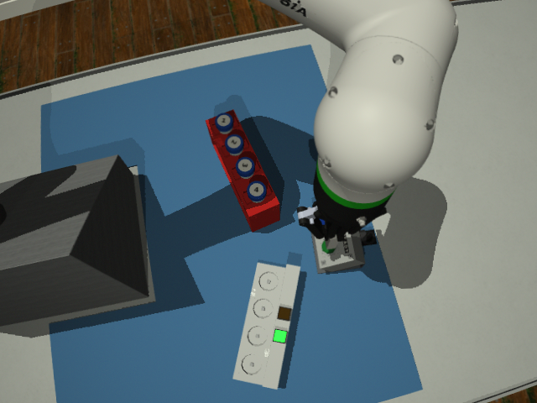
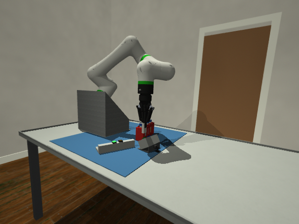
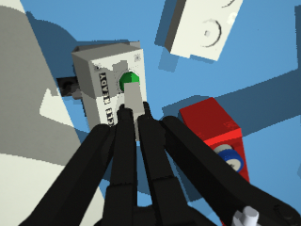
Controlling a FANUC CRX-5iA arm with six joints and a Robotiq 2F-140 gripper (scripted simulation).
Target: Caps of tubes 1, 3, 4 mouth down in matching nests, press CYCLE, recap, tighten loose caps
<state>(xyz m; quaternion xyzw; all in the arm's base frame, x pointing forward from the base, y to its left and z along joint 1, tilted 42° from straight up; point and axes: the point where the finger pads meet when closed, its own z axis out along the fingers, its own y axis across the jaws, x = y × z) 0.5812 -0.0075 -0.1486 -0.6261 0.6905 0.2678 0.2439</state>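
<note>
Now: hand 70 mm above the green ready key. Also, from my hand: blue cycle key (70 mm below, 40 mm to the left, 10 mm ahead); then small desk (80 mm below, 20 mm to the left, 20 mm ahead).
</note>
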